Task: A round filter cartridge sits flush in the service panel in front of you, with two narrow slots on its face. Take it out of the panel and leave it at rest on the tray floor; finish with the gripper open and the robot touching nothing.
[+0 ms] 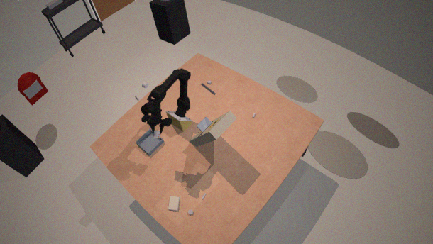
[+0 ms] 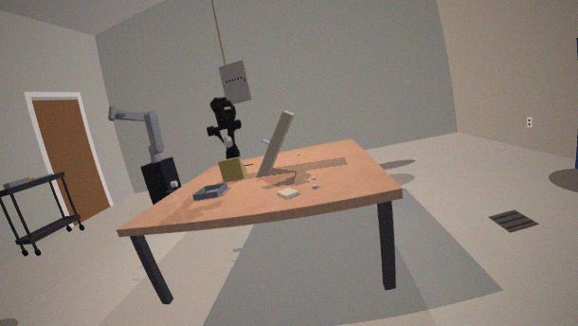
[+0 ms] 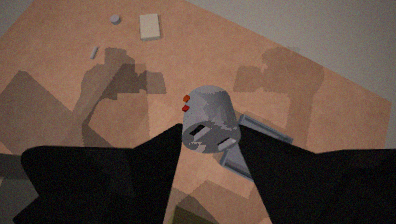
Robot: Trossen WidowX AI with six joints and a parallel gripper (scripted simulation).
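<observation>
The blue-grey tray lies 250 mm below my gripper tip, 170 mm behind it and 20 mm to the right of it. Round my gripper tip: round grey filter cartridge right at my gripper tip; then cream block 290 mm ahead, 250 mm below, 240 mm to the right; then beige service panel 250 mm to the left, 210 mm ahead, 80 mm below.
</observation>
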